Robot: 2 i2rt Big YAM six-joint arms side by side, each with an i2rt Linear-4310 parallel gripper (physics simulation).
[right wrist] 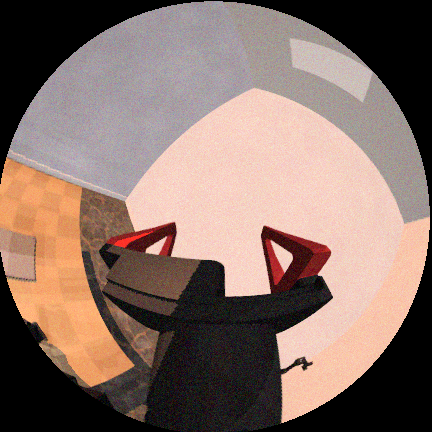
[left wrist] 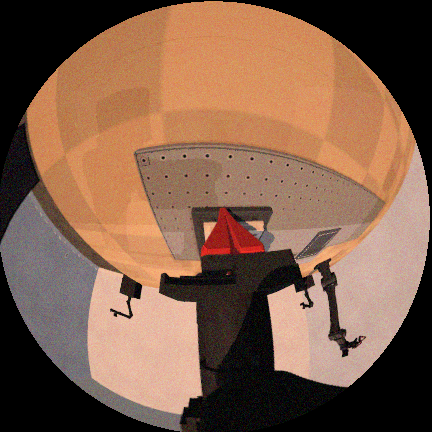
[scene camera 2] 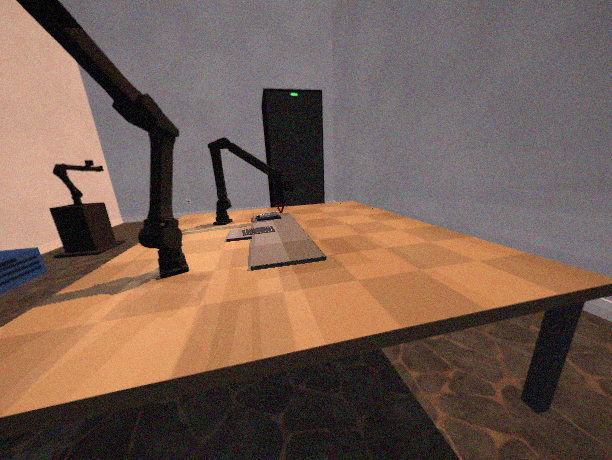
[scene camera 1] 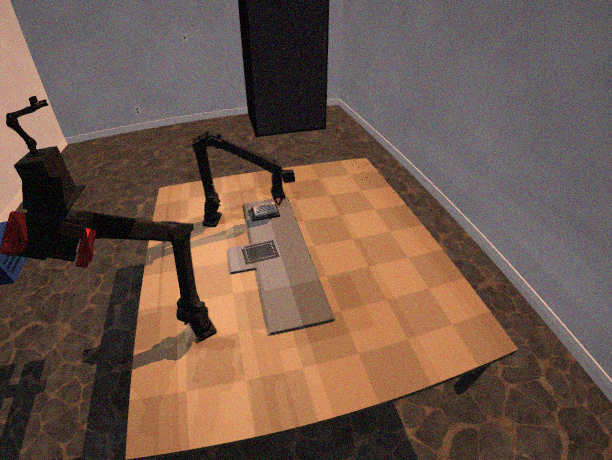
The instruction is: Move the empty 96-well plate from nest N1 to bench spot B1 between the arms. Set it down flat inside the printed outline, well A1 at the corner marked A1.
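Seen in the pictures: left gripper, fingertip midpoint: (left wrist: 221, 211) (scene camera 2: 281, 213) (scene camera 1: 278, 205); right gripper, fingertip midpoint: (right wrist: 218, 228) (scene camera 1: 60, 251); left arm's base at its link origin: (scene camera 2: 223, 223) (scene camera 1: 212, 220); right arm's base at its link origin: (left wrist: 321, 262) (scene camera 2: 174, 269) (scene camera 1: 202, 327).
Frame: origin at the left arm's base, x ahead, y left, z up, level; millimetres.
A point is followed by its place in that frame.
The pale 96-well plate (scene camera 1: 265, 209) @(y 72, x 310, z 43 mm) (scene camera 2: 267, 215) @(y 36, x 307, z 39 mm) appears to sit in the dark nest at the far end of the grey board (scene camera 1: 300, 270) @(y -352, x 558, z 13 mm) (scene camera 2: 285, 250) @(y -551, x 561, z 13 mm). In the left wrist view the nest's dark rim (left wrist: 197, 225) @(y 146, x 328, z 25 mm) shows behind the red fingers, which hide much of what it holds. Bench spot B1 (scene camera 1: 260, 251) @(y -245, x 343, z 15 mm) (scene camera 2: 258, 231) @(y -270, x 348, z 15 mm) (left wrist: 319, 243) @(y -247, x 351, z 15 mm) is a dark rectangle with a dashed outline; its A1 mark is too small to read. My left gripper (scene camera 1: 278, 201) @(y 130, x 378, z 35 mm) (scene camera 2: 281, 209) @(y 130, x 378, z 35 mm) (left wrist: 221, 211) @(y 130, x 378, z 35 mm) is shut and empty, pointing down beside the nest. My right gripper (scene camera 1: 50, 242) @(y -1120, x 300, z 853 mm) (right wrist: 218, 228) @(y -1120, x 300, z 853 mm) is open and empty, raised away from the board.
The board lies on a checkered wooden table (scene camera 1: 400, 310) @(y -543, x 1018, z 0 mm) (scene camera 2: 400, 295) @(y -838, x 932, z 0 mm). In the left wrist view, rows of small holes mark the board (left wrist: 172, 167) @(y 202, x 403, z 13 mm). A tall black cabinet (scene camera 1: 287, 65) (scene camera 2: 295, 145) stands behind the table. A blue object (scene camera 1: 11, 267) (scene camera 2: 20, 270) stands at the picture's left.
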